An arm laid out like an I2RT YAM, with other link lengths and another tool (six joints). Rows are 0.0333 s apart.
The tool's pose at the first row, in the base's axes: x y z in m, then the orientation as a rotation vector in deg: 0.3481 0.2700 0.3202 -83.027 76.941 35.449
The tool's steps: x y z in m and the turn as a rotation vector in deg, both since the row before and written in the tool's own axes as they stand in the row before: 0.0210 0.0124 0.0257 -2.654 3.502 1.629; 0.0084 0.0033 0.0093 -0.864 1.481 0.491; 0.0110 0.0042 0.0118 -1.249 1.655 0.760; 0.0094 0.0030 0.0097 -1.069 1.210 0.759; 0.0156 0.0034 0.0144 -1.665 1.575 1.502; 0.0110 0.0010 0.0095 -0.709 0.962 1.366
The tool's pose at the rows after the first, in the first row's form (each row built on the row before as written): 0.3484 0.2863 0.2888 -85.886 80.615 36.217; 0.3491 0.2910 0.2767 -87.010 82.042 36.208; 0.3498 0.2964 0.2609 -88.351 83.784 36.547; 0.3505 0.3003 0.2476 -89.318 85.217 37.041; 0.3523 0.3047 0.2266 -90.439 87.503 38.212; 0.3543 0.3067 0.2123 -90.582 89.334 38.914
